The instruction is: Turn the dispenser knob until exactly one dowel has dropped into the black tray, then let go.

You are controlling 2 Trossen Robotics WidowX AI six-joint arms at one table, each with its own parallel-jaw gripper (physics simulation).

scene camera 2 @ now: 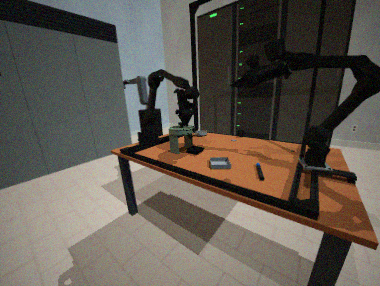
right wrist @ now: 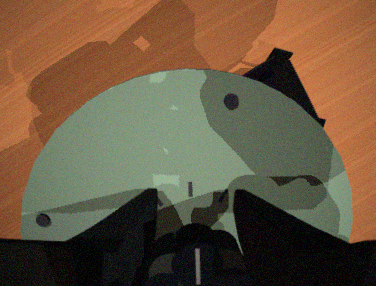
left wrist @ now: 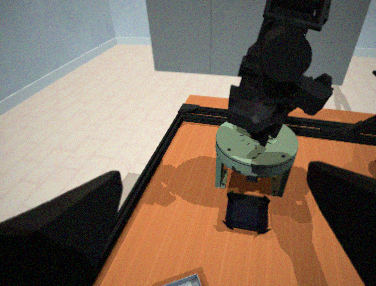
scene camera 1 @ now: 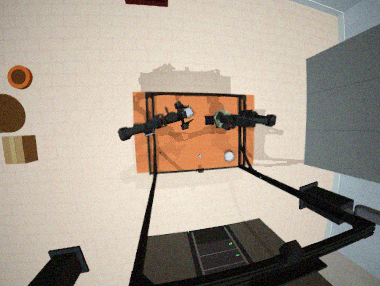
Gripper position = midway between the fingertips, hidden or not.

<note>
My left gripper (scene camera 2: 231, 86) is open, with nothing in its grasp. Further things: my right gripper (right wrist: 195, 198) and a dark lobed knob (right wrist: 194, 247).
My left gripper shows as well in the left wrist view (left wrist: 213, 175). My right gripper shows as well in the left wrist view (left wrist: 268, 141).
</note>
